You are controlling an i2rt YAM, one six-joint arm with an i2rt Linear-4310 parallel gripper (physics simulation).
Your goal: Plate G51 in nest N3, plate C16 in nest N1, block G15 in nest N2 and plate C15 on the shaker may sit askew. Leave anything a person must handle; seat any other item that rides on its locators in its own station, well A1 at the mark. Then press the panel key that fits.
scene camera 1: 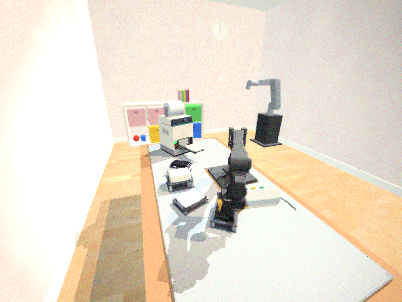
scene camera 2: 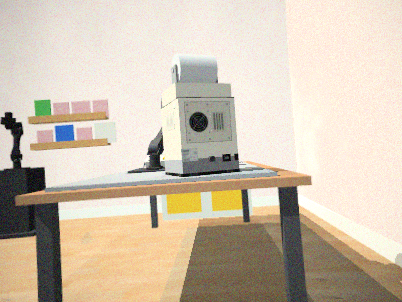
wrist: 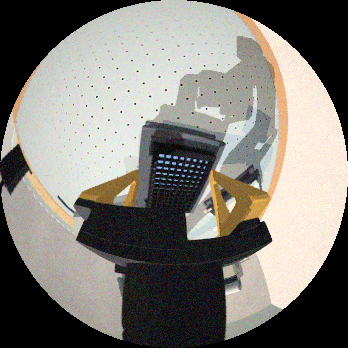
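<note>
A black well plate (scene camera 1: pixel 225 211) (wrist: pixel 178 175) lies in a dark grey nest (scene camera 1: pixel 223 225) (wrist: pixel 181 127) near the middle of the perforated table top (scene camera 1: pixel 289 254). My gripper (scene camera 1: pixel 229 204) (wrist: pixel 174 173) is low over it and open. Its yellow fingers stand on either side of the plate's near end, with nothing between them. I cannot tell whether the plate sits flat. A white plate (scene camera 1: pixel 191 198) lies turned on a second nest (scene camera 1: pixel 185 210). A white block (scene camera 1: pixel 179 174) sits on a third nest (scene camera 1: pixel 179 186). Another black plate (scene camera 1: pixel 180 163) lies behind it.
A white key panel (scene camera 1: pixel 264 195) with coloured keys lies right of my arm's base. A boxy white machine (scene camera 1: pixel 176 132) (scene camera 2: pixel 200 132) stands at the table's far end and hides most of my arm (scene camera 2: pixel 155 150) in scene camera 2. A second grey arm (scene camera 1: pixel 270 114) stands on the floor.
</note>
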